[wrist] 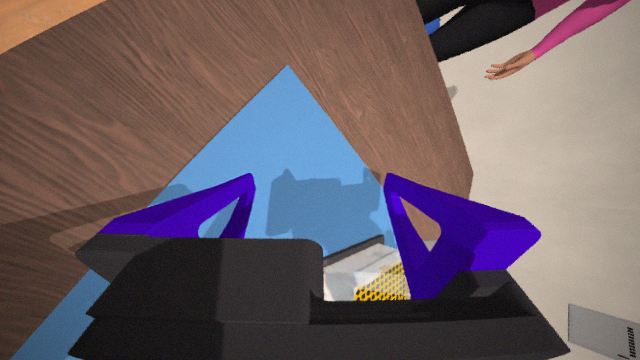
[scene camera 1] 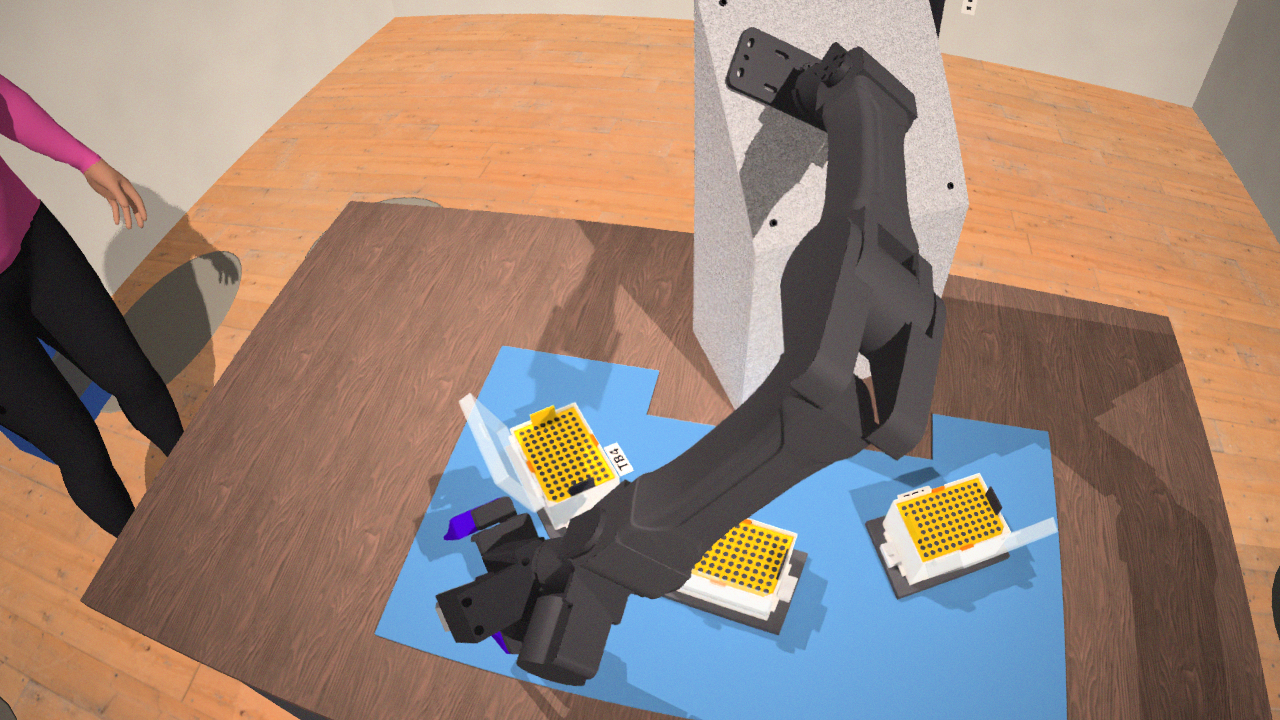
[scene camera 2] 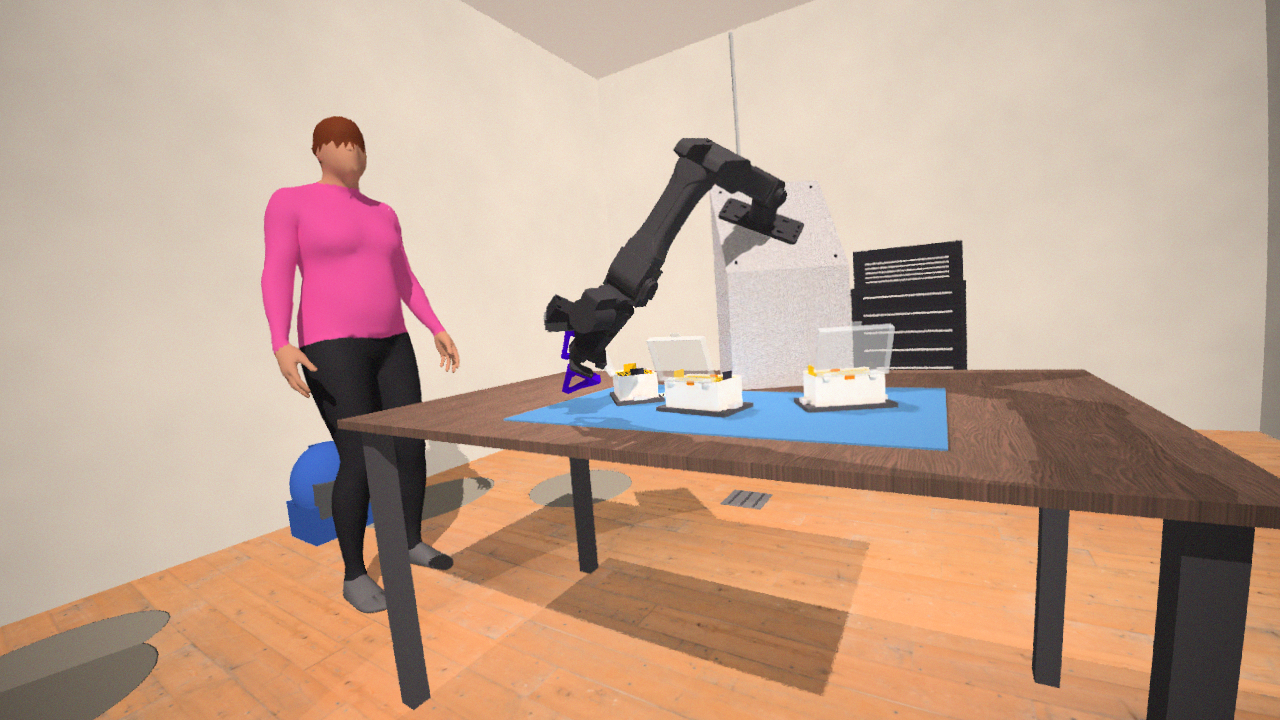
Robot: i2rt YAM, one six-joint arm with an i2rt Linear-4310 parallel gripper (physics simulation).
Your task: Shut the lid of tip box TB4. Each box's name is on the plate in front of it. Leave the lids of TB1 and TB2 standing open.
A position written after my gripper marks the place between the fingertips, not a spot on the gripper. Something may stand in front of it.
I see my gripper [scene camera 1: 466, 579] and a blue mat [scene camera 1: 995, 636].
My gripper shows as well in the wrist view [wrist: 319, 180] and in scene camera 2 [scene camera 2: 564, 374]. The blue mat is seen too in the wrist view [wrist: 310, 184].
